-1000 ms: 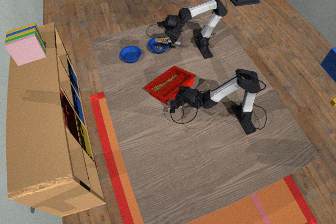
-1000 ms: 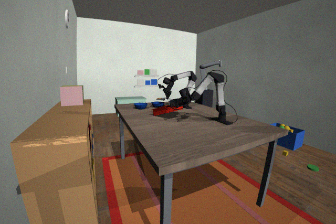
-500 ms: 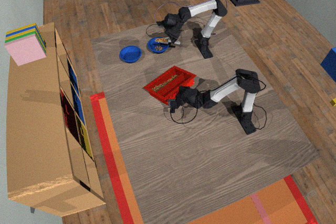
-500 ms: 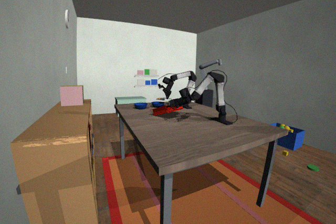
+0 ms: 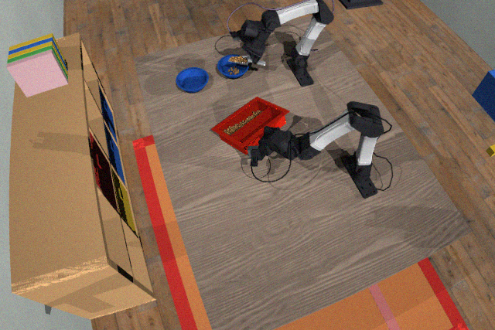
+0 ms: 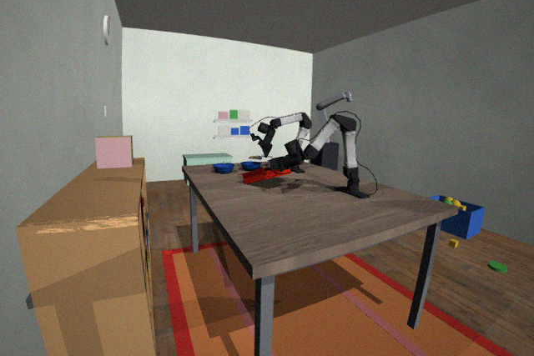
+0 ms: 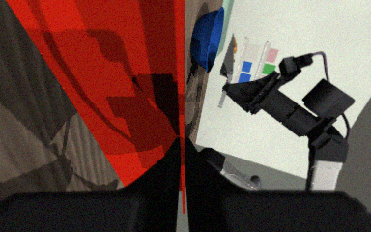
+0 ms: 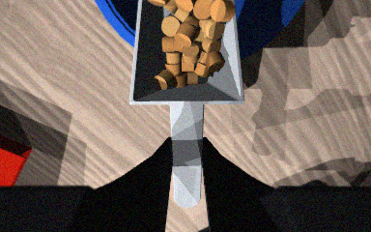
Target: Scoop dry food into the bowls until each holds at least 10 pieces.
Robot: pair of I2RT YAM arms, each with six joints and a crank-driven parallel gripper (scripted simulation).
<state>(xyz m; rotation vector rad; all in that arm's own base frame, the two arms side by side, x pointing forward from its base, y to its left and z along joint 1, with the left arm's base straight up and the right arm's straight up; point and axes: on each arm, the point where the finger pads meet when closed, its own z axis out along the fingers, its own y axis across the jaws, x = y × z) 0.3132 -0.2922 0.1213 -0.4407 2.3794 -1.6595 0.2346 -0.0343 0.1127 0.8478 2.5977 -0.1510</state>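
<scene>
Right now the red box is 8 cm to the right of my left hand, 5 cm below it and 4 cm ahead of it. The rest, counted from my left hand: grey scoop (43 cm to the right, 5 cm behind, 2 cm below).
</scene>
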